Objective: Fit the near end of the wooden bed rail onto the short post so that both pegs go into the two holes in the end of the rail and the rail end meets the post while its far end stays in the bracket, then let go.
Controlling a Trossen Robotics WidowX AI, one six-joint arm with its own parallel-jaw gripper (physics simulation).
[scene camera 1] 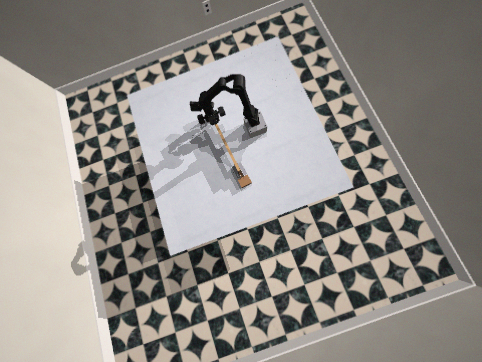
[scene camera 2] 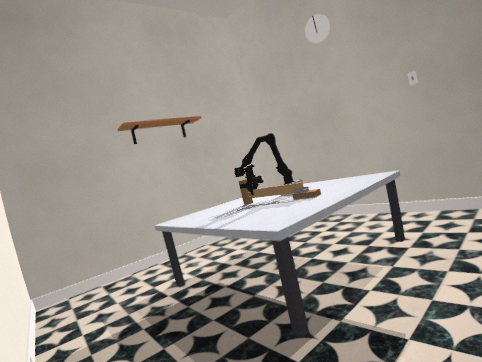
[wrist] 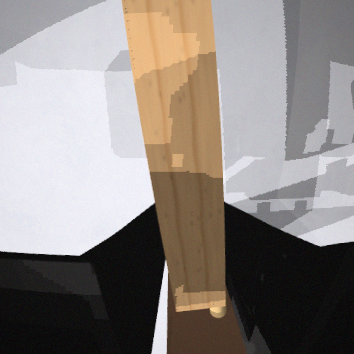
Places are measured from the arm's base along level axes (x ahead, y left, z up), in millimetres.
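Pixels of known places: gripper, fingertip midpoint: (scene camera 2: pixel 254 195) (wrist: pixel 187 206); arm's base at its link origin: (scene camera 1: pixel 254 121) (scene camera 2: pixel 289 182).
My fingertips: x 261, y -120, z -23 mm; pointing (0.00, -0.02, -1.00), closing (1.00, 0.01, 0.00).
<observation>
For each thing: its top centre in the pictures, then the offset to it from my fingertips. "pt": a spot on its surface instead. Level surfaces: height alone.
- wooden rail at its top centre: (scene camera 2: pixel 274 186) (scene camera 1: pixel 224 142) 24 mm back, 199 mm left, 42 mm up
- far bracket at a spot on its surface: (scene camera 2: pixel 302 189) (scene camera 1: pixel 239 172) pt 47 mm back, 415 mm left, 5 mm down
- short post at a spot on its surface: (wrist: pixel 200 332) pt 4 mm ahead, 44 mm right, 38 mm up
- pale peg at a spot on its surface: (wrist: pixel 218 312) pt 13 mm ahead, 39 mm right, 32 mm up
- orange-brown block at its top centre: (scene camera 2: pixel 305 191) (scene camera 1: pixel 241 174) 54 mm back, 432 mm left, 21 mm down
- white table at its surface level: 56 mm down
The wooden rail (scene camera 1: pixel 228 149) (scene camera 2: pixel 278 190) (wrist: pixel 182 115) runs from my gripper to the far bracket (scene camera 1: pixel 240 174) (scene camera 2: pixel 301 190), where its far end rests. My gripper (scene camera 1: pixel 215 122) (scene camera 2: pixel 253 190) (wrist: pixel 187 206) is shut on the rail near its near end. The short post (scene camera 2: pixel 247 199) (wrist: pixel 200 332) stands upright at that end; in the wrist view it is a dark brown face below the rail end. One pale peg (wrist: pixel 218 312) shows at the lower right edge of the rail end, partly covered by it. The second peg and the two holes are hidden. Whether rail and post touch, I cannot tell.
An orange-brown block (scene camera 1: pixel 244 181) (scene camera 2: pixel 307 194) lies under the far bracket on the white table (scene camera 1: pixel 290 165) (scene camera 2: pixel 250 220). The arm's grey base plate (scene camera 1: pixel 257 130) stands beside the rail. A wooden shelf (scene camera 2: pixel 160 123) hangs on the wall, away from the table.
</observation>
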